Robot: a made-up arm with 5 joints.
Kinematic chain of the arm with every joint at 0, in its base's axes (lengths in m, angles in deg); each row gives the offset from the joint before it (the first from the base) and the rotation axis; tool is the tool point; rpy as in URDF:
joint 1: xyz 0 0 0.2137 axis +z
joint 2: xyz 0 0 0 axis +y
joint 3: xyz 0.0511 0 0.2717 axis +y
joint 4: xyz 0.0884 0 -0.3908 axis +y
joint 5: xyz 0.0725 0 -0.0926 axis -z
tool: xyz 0 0 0 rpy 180 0 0
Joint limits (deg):
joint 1: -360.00..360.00
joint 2: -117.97..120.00
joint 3: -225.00..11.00
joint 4: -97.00..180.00
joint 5: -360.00..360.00
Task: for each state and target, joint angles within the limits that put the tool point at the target. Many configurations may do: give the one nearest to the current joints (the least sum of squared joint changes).
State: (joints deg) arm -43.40 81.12 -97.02 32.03 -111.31
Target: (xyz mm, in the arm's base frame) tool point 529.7 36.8 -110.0
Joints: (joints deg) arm 3.97 55.79 -78.91 39.87 -111.31
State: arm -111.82 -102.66 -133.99 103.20 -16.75
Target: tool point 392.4 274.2 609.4
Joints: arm -145.06 -95.43 -116.72 112.69 -16.75
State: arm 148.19 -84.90 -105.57 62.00 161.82
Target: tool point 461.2 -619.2 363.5
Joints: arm 126.68 -99.10 -145.20 38.86 161.82
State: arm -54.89 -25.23 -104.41 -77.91 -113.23
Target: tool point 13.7 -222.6 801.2
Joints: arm -86.48 -14.25 -98.36 -76.64 -113.23
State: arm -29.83 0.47 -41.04 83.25 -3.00
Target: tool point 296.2 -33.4 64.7
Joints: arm -6.43 5.00 -32.94 84.70 -3.00
